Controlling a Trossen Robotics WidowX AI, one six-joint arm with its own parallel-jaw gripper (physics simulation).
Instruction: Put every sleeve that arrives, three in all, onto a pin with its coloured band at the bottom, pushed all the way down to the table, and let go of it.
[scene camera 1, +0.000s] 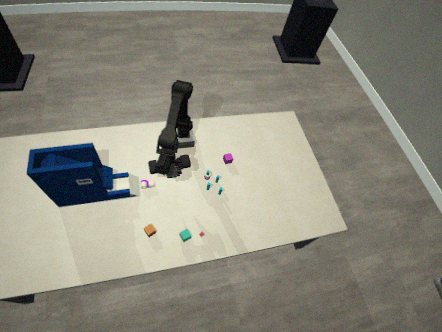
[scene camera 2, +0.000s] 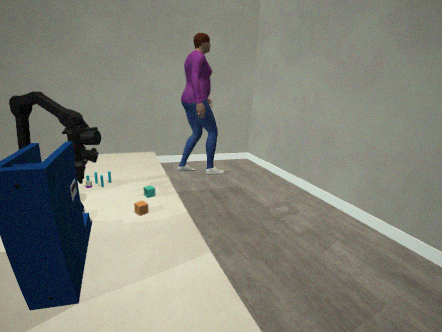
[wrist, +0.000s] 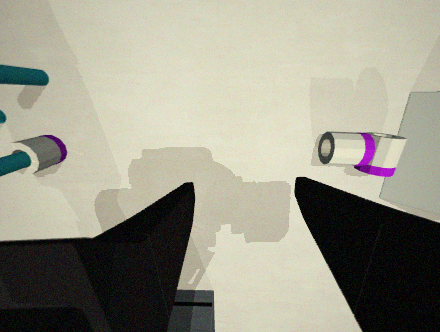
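One sleeve (scene camera 1: 207, 176) (scene camera 2: 88, 184) (wrist: 45, 151) stands around a teal pin, its purple band at the bottom by the table. Three other teal pins (scene camera 1: 217, 178) (scene camera 1: 208, 186) (scene camera 1: 220, 191) stand bare. Two white sleeves lie on the table by the chute's end, close together and at right angles. One sleeve (scene camera 1: 151, 184) (wrist: 345, 148) has its open end towards the pins and its purple band at the far end. The other sleeve (wrist: 392, 151) has its band along one side end. My gripper (scene camera 1: 173, 175) (wrist: 244, 187) is open and empty above the table, between the pins and these sleeves.
The blue chute (scene camera 1: 75, 185) (scene camera 2: 42, 235) stands left, with a pale plate (scene camera 1: 134, 185) (wrist: 417, 150) at its mouth. A magenta cube (scene camera 1: 228, 158), an orange cube (scene camera 1: 150, 230) (scene camera 2: 141, 208), a teal cube (scene camera 1: 185, 235) (scene camera 2: 149, 191) and a small red cube (scene camera 1: 202, 234) lie on the table.
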